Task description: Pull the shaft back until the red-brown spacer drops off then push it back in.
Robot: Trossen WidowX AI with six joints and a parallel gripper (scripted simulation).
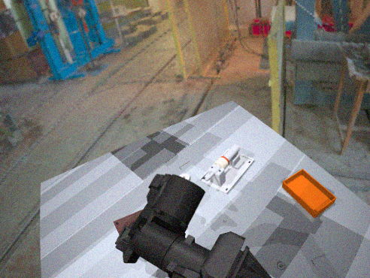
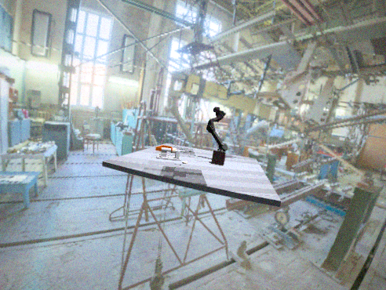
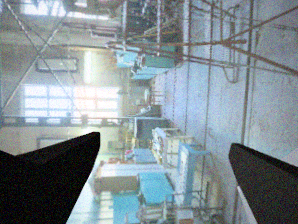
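Now: the red-brown spacer ring 36 cm ahead of my gripper tip, 60 cm to the left of it and 41 cm below it. From my gripper tip the other things lie so: orange tray (53 cm ahead, 26 cm to the left, 48 cm below).
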